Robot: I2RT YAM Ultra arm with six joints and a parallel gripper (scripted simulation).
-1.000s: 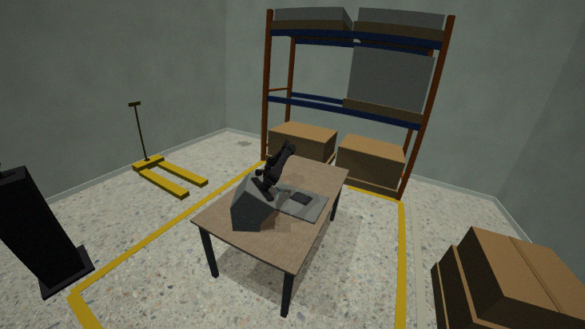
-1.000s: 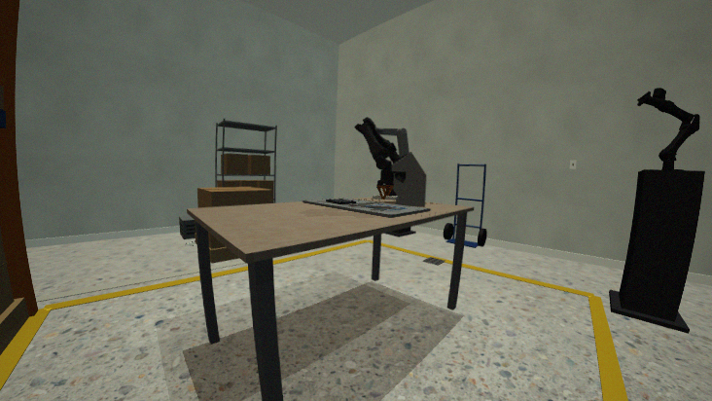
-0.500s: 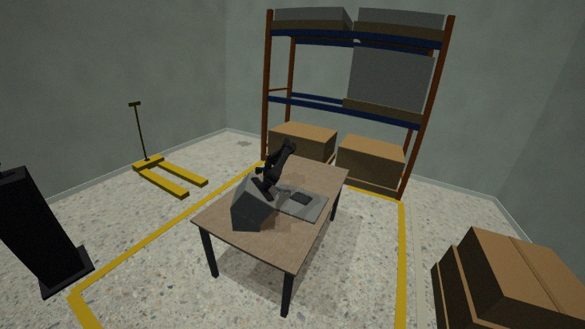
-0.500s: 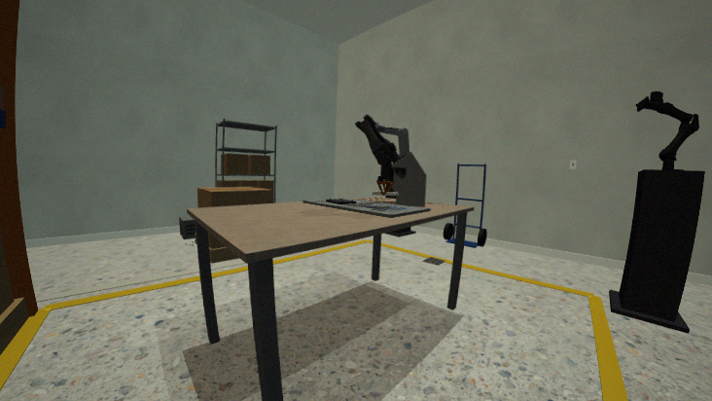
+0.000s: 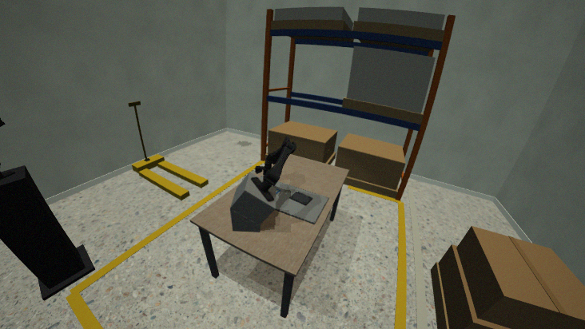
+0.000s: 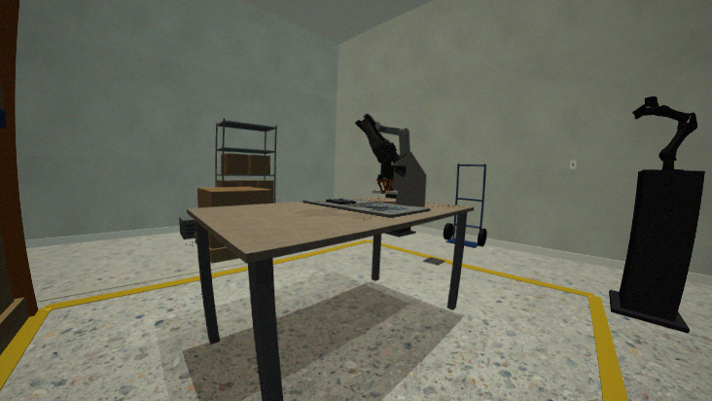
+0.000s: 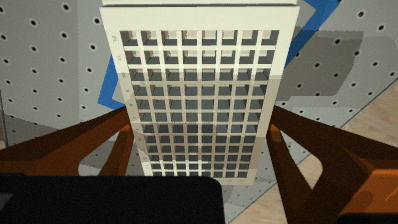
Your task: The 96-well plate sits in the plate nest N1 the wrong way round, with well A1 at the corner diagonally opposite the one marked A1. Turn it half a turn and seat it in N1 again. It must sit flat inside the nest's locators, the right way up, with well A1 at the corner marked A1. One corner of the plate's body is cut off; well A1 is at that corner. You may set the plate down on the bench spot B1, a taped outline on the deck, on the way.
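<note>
Now: the cream 96-well plate right at my hand. Also, from my hand: dark plate nest N1: 300 mm to the right, 80 mm below, 80 mm ahead; A1 label: 230 mm to the right, 130 mm ahead, 70 mm below.
</note>
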